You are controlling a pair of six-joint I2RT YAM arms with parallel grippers.
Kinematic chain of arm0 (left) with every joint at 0, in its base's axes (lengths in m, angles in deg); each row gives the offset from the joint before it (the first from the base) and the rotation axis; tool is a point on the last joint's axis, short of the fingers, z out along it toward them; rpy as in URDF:
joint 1: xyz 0 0 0.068 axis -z
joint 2: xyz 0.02 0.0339 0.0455 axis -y
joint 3: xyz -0.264 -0.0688 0 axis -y
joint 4: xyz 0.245 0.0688 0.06 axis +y
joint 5: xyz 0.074 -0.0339 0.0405 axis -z
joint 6: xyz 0.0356 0 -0.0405 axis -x
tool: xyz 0 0 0 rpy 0 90 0
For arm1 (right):
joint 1: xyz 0 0 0.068 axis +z
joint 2: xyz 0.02 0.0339 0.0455 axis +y
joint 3: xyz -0.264 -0.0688 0 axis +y
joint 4: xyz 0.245 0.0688 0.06 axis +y
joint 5: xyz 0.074 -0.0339 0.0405 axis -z
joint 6: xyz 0.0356 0 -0.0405 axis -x
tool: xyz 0 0 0 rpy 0 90 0
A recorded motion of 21 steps. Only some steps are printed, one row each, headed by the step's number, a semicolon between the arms.
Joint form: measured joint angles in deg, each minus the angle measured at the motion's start. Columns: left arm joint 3, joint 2, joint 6, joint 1, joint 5, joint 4; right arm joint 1, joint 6, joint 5, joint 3, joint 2, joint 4.
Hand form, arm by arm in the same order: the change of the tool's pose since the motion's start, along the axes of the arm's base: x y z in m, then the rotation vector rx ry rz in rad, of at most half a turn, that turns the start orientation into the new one. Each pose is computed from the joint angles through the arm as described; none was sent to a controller.
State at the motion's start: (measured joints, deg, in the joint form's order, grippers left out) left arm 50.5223 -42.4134 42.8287 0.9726 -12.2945 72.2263; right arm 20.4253 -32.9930 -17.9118 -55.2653 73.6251 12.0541
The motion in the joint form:
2: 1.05 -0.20 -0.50 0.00 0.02 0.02; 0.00 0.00 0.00 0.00 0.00 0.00
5: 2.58 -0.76 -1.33 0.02 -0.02 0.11; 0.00 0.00 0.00 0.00 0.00 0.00
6: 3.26 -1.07 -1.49 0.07 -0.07 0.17; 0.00 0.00 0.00 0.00 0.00 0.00
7: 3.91 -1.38 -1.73 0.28 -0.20 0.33; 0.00 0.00 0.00 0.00 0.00 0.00
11: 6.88 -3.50 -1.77 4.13 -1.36 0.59; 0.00 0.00 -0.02 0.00 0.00 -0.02
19: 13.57 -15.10 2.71 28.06 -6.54 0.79; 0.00 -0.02 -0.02 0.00 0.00 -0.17
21: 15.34 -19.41 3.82 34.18 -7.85 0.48; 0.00 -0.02 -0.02 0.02 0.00 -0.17
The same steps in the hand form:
2: 0.0006 0.0000 0.0048 0.0032 -0.0127 -0.0078; 0.0000 0.0000 0.0000 0.0000 0.0000 0.0000
5: 0.0022 -0.0001 0.0114 0.0101 -0.0251 -0.0204; 0.0000 0.0000 0.0000 0.0000 0.0000 0.0000
6: 0.0030 -0.0001 0.0142 0.0121 -0.0299 -0.0233; 0.0000 0.0000 0.0000 0.0000 0.0000 0.0000
7: 0.0037 -0.0005 0.0168 0.0159 -0.0322 -0.0296; 0.0000 0.0000 0.0000 0.0000 0.0000 0.0000
11: 0.0101 -0.0078 0.0278 0.0326 -0.0436 -0.0879; 0.0000 0.0000 0.0000 0.0003 -0.0003 0.0003
19: 0.0367 -0.0723 0.0375 0.0895 0.0049 -0.4003; 0.0001 0.0001 0.0003 0.0014 -0.0025 0.0001
21: 0.0430 -0.0963 0.0356 0.1148 0.0269 -0.4823; 0.0001 0.0001 0.0002 0.0013 -0.0022 0.0001

